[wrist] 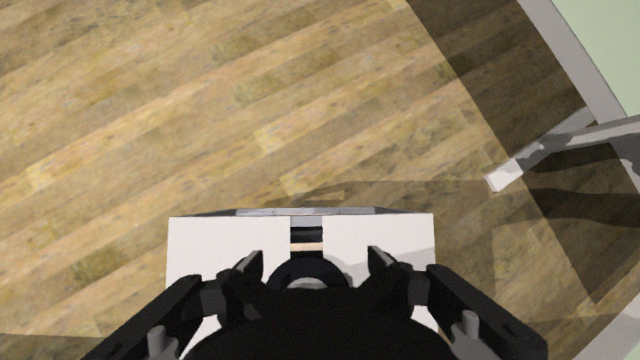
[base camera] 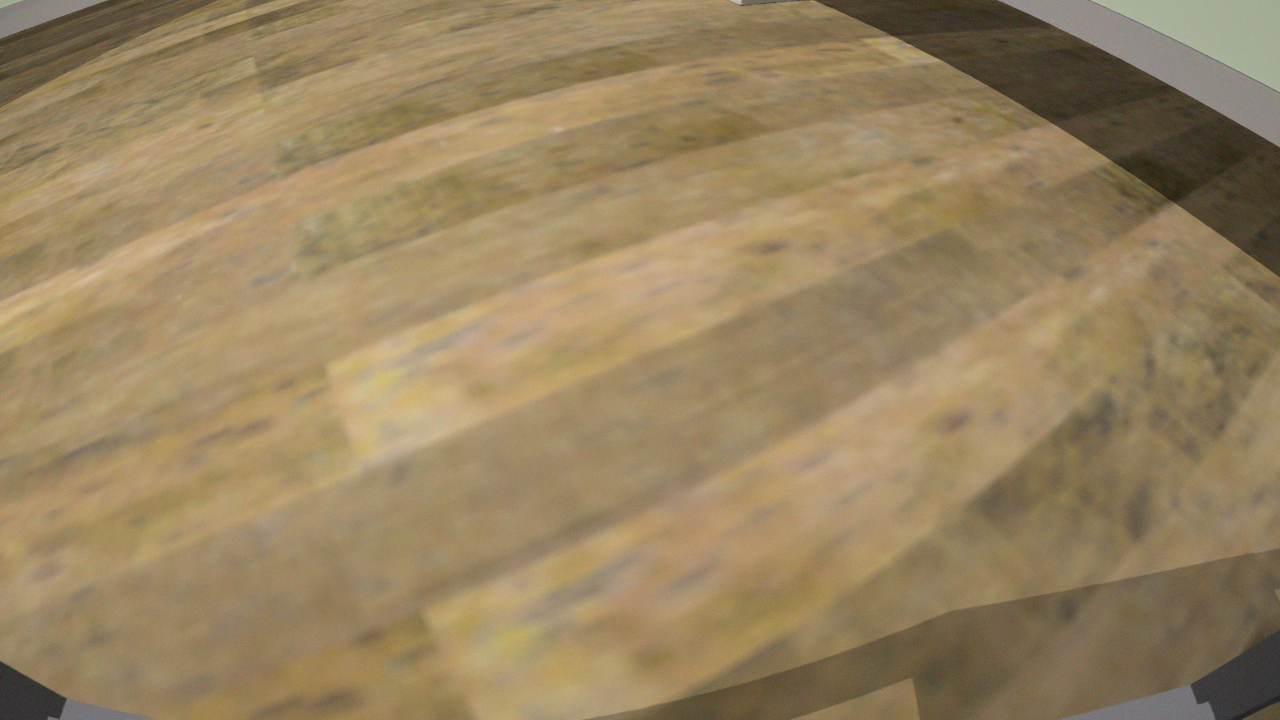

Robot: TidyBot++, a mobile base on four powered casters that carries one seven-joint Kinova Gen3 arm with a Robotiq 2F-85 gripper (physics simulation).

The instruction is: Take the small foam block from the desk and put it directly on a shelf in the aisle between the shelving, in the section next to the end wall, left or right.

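Frame: origin at the arm's base, x ahead, y up, z right, level; centimetres.
Seen in the pictures: gripper, between the fingertips: (wrist: 315, 260).
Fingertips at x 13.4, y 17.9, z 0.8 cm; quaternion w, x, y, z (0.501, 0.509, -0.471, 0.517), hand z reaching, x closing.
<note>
A point is followed by its place in that frame.
My gripper (wrist: 315, 260) {z 0.8, x 13.4, y 17.9 cm} is open, with its two black fingers apart and no object between them. In the wrist view it hangs over the white top of my mobile base (wrist: 220, 245) {z -15.5, x 10.0, y -1.4 cm}. The small foam block does not show in either view. No desk top and no shelf show. A grey-white foot bar (wrist: 505, 175) stands on the floor at the right in the wrist view. I cannot tell which piece of furniture it belongs to.
Wood floor (base camera: 572, 358) {z -3.5, x 45.1, y -39.6 cm} (wrist: 200, 125) {z -42.6, x 47.6, y -39.6 cm} stretches ahead. A grey baseboard (base camera: 1190, 53) {z 110.2, x 120.5, y -31.7 cm} (wrist: 565, 60) {z 130.2, x 85.5, y -37.5 cm} and pale green wall (base camera: 1253, 44) {z 116.6, x 112.1, y -25.0 cm} (wrist: 610, 40) {z 132.2, x 84.7, y -23.5 cm} run along the right. A shadow band lies beside the baseboard. Another baseboard stretch (wrist: 610, 335) {z 134.4, x -45.1, y -36.9 cm} is at the lower right in the wrist view.
</note>
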